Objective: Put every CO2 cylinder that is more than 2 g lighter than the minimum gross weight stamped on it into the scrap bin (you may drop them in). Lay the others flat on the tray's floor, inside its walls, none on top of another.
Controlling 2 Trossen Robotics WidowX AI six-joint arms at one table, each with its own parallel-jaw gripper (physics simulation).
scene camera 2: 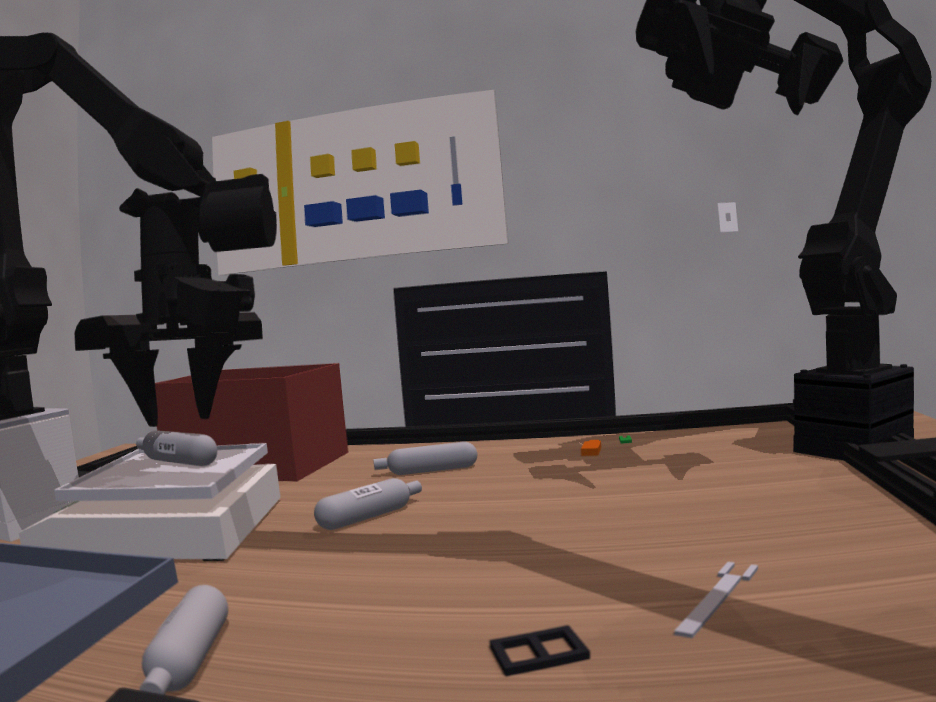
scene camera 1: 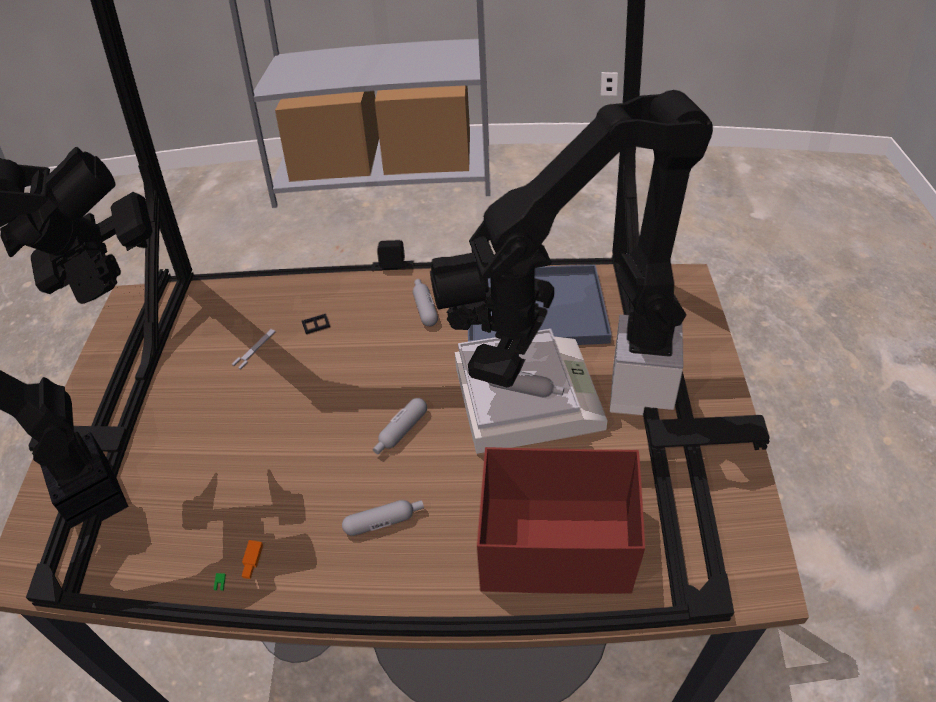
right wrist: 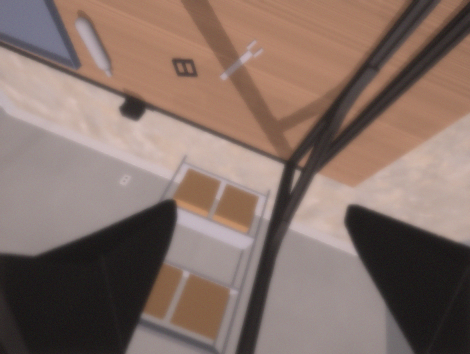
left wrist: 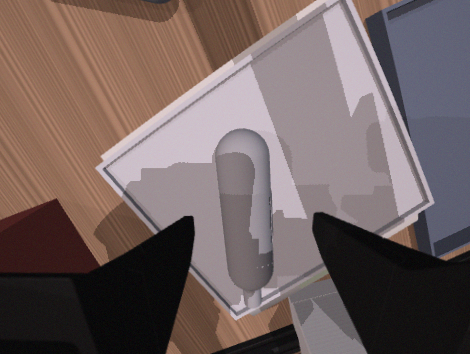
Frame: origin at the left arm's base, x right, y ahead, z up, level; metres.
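Where they show: left gripper, between the fingertips: [scene camera 2: 179,422] [left wrist: 253,222]; right gripper, between the fingertips: [scene camera 2: 755,95] [scene camera 1: 122,257] [right wrist: 261,210]; left arm's base, origin of its link: [scene camera 2: 5,415] [scene camera 1: 650,339]; right arm's base, origin of its link: [scene camera 2: 854,370] [scene camera 1: 71,466].
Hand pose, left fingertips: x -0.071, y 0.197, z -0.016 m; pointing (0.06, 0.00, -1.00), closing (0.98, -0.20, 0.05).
Things, the pixels of their top centre, and the offset from my left fingertips. "spot": a spot on its surface instead.
- grey cylinder, centre of its top: [left wrist: 250,240] [scene camera 2: 171,432] [scene camera 1: 524,376] dx -0.003, dy -0.016, dz -0.010 m
- display, a spot on its surface: [scene camera 1: 577,371] spot: dx +0.069, dy -0.090, dz -0.065 m
- small label, a spot on its surface: [scene camera 2: 432,457] [scene camera 1: 375,508] spot: dx -0.218, dy +0.162, dz -0.080 m
- blue tray, centre of its top: [scene camera 1: 535,300] dx +0.243, dy -0.003, dz -0.079 m
- red bin, centre of its top: [scene camera 1: 562,496] [scene camera 2: 245,373] dx -0.229, dy -0.094, dz +0.021 m
- grey forked tool, centre of its top: [scene camera 2: 716,594] [scene camera 1: 254,347] [right wrist: 238,63] dx +0.077, dy +0.470, dz -0.096 m
- black two-hole frame, centre of its top: [scene camera 2: 538,645] [scene camera 1: 315,322] [right wrist: 184,68] dx +0.152, dy +0.377, dz -0.094 m
- orange piece, centre of its top: [scene camera 2: 592,442] [scene camera 1: 250,558] dx -0.330, dy +0.319, dz -0.090 m
- green piece, centre of its top: [scene camera 2: 625,437] [scene camera 1: 219,581] dx -0.375, dy +0.354, dz -0.095 m
A grey cylinder [scene camera 1: 533,383] [scene camera 2: 179,448] [left wrist: 240,215] lies on the white scale [scene camera 1: 529,436] [scene camera 2: 151,532]. The display [scene camera 1: 577,371] seems to read 0. My left gripper [scene camera 2: 179,420] [left wrist: 253,222] is open just above that cylinder, a finger on either side. A cylinder marked 162.1 [scene camera 1: 402,425] [scene camera 2: 362,504], another with a small label [scene camera 1: 378,518] [scene camera 2: 432,457] and a third [scene camera 1: 424,303] [scene camera 2: 185,636] [right wrist: 92,44] lie on the table. The blue tray [scene camera 1: 604,306] [scene camera 2: 170,566] shows no cylinder in its visible part. The red bin [scene camera 1: 559,570] [scene camera 2: 317,423] [left wrist: 45,240] stands before the scale. My right gripper [right wrist: 261,210] is open, raised high.
A grey forked tool [scene camera 1: 257,347] [scene camera 2: 710,604] [right wrist: 237,64] and a black two-hole frame [scene camera 1: 304,325] [scene camera 2: 539,652] lie farther back. An orange piece [scene camera 1: 252,557] [scene camera 2: 591,447] and a green piece [scene camera 1: 220,580] [scene camera 2: 625,439] lie near the front edge. Black rails border the table.
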